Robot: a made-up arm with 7 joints. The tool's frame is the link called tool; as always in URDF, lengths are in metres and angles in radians. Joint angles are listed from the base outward.
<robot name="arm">
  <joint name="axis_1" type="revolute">
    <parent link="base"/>
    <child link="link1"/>
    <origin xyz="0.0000 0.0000 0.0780" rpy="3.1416 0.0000 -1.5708"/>
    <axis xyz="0 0 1"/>
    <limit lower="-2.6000" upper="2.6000"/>
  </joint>
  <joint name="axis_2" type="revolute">
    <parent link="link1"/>
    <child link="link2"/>
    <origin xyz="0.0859 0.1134 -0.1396" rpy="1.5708 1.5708 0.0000"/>
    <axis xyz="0 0 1"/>
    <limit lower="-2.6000" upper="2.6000"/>
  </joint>
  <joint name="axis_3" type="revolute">
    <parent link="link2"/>
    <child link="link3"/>
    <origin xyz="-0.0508 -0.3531 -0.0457" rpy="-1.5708 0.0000 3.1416"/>
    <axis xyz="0 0 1"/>
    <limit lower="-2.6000" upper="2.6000"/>
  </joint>
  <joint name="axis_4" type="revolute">
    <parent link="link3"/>
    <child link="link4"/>
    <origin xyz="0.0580 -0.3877 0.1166" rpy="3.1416 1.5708 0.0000"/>
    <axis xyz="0 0 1"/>
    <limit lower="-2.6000" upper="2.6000"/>
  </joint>
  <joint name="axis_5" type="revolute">
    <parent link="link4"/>
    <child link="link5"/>
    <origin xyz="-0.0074 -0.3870 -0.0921" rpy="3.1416 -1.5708 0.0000"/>
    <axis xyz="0 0 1"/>
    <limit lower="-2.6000" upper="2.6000"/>
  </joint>
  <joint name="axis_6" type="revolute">
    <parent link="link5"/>
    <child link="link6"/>
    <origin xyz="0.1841 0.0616 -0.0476" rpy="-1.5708 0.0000 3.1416"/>
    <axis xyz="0 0 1"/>
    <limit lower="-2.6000" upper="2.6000"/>
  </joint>
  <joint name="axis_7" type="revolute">
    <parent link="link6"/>
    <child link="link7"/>
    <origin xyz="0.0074 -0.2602 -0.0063" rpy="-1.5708 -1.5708 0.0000"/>
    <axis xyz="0 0 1"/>
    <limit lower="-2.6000" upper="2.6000"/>
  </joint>
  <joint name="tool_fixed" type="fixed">
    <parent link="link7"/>
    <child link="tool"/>
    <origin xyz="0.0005 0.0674 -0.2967" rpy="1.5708 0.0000 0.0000"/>
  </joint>
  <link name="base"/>
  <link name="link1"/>
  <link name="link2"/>
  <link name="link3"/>
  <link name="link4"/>
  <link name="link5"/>
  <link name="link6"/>
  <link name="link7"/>
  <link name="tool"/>
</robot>
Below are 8 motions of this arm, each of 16 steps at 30 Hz.
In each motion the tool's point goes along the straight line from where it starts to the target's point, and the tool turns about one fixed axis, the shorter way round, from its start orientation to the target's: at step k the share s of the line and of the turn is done. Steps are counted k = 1, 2, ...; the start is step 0. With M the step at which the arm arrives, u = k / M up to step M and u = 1 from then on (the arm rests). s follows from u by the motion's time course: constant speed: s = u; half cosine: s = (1 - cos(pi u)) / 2; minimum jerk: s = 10 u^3 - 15 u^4 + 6 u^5.
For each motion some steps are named. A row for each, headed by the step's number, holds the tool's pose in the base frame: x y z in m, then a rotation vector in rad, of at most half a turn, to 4 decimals.
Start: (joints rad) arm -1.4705 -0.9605 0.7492 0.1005 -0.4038 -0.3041 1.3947
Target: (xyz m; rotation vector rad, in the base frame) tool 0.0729 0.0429 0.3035 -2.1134 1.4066 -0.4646
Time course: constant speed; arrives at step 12
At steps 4, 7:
4: 0.0676 0.0267 0.2962 -2.0204 1.1901 -0.4655
7: 0.0696 0.0328 0.2990 -2.0565 1.2704 -0.4657

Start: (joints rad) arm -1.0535 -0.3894 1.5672 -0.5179 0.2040 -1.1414 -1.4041
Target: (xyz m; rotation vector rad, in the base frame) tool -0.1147 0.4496 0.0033 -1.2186 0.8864 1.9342
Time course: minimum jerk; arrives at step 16
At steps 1, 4, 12, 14, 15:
1: -0.2385 0.5483 0.1117 -1.2967 -0.1084 1.9899
4: -0.2259 0.5383 0.1007 -1.2962 -0.0071 1.9957
12: -0.1275 0.4598 0.0146 -1.2343 0.7844 1.9518
14: -0.1167 0.4512 0.0050 -1.2211 0.8706 1.9371
15: -0.1150 0.4498 0.0035 -1.2190 0.8842 1.9346

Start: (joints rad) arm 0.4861 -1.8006 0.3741 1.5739 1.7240 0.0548 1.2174
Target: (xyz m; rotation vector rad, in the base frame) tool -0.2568 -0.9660 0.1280 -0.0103 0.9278 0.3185
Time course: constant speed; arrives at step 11
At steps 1, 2, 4, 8, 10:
1: 0.1211 -0.9024 0.3595 -0.4331 1.1870 0.5723
2: 0.0833 -0.9087 0.3364 -0.3898 1.1626 0.5470
4: 0.0077 -0.9215 0.2901 -0.3038 1.1127 0.4964
8: -0.1434 -0.9469 0.1975 -0.1347 1.0090 0.3948
10: -0.2190 -0.9596 0.1512 -0.0515 0.9552 0.3440

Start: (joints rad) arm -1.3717 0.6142 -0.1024 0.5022 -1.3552 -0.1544 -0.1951
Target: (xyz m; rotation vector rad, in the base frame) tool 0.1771 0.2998 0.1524 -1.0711 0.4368 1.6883
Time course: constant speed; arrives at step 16
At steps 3, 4, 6, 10, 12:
3: 0.1697 0.2733 0.1316 -0.6112 0.7510 2.0213
4: 0.1702 0.2753 0.1332 -0.6495 0.7272 1.9987
6: 0.1714 0.2794 0.1364 -0.7247 0.6795 1.9519
10: 0.1737 0.2876 0.1428 -0.8693 0.5831 1.8522
12: 0.1748 0.2916 0.1460 -0.9385 0.5345 1.7994

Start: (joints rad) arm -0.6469 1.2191 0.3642 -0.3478 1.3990 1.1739 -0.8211
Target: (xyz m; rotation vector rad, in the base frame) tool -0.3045 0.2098 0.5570 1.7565 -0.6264 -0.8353
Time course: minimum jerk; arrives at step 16
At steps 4, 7, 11, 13, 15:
4: -0.2118 0.3298 0.4576 2.0642 -0.9653 -0.8449
7: -0.2408 0.2923 0.4887 1.9699 -0.8565 -0.8450
11: -0.2859 0.2339 0.5370 1.8197 -0.6924 -0.8394
13: -0.2995 0.2163 0.5516 1.7737 -0.6442 -0.8365
15: -0.3043 0.2101 0.5568 1.7573 -0.6272 -0.8354

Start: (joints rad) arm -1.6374 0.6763 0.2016 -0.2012 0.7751 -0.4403 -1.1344
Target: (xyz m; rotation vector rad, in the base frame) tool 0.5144 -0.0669 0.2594 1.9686 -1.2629 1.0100
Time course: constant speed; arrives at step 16
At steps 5, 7, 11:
5: 0.2234 -0.3495 0.3701 1.3095 -1.2072 0.8862
7: 0.2763 -0.2981 0.3500 1.4272 -1.2232 0.9119
11: 0.3821 -0.1954 0.3097 1.6653 -1.2477 0.9591

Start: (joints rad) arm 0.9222 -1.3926 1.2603 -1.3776 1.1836 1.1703 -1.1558
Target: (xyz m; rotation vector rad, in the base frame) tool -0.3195 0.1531 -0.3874 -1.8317 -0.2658 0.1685
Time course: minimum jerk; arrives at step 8
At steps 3, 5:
3: -0.4515 0.0897 -0.3646 -1.8702 -0.4443 0.1356
5: -0.3696 0.1290 -0.3787 -1.8473 -0.3333 0.1562

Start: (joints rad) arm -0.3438 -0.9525 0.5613 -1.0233 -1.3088 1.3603 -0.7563
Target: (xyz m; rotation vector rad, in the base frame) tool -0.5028 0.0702 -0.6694 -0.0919 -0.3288 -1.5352
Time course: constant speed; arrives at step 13
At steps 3, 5, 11, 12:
3: -0.4183 0.2049 -0.7876 -0.0098 -0.6280 -1.8102
5: -0.4352 0.1779 -0.7640 -0.0270 -0.5667 -1.7567
11: -0.4859 0.0971 -0.6930 -0.0763 -0.3872 -1.5917
12: -0.4943 0.0837 -0.6812 -0.0841 -0.3579 -1.5635

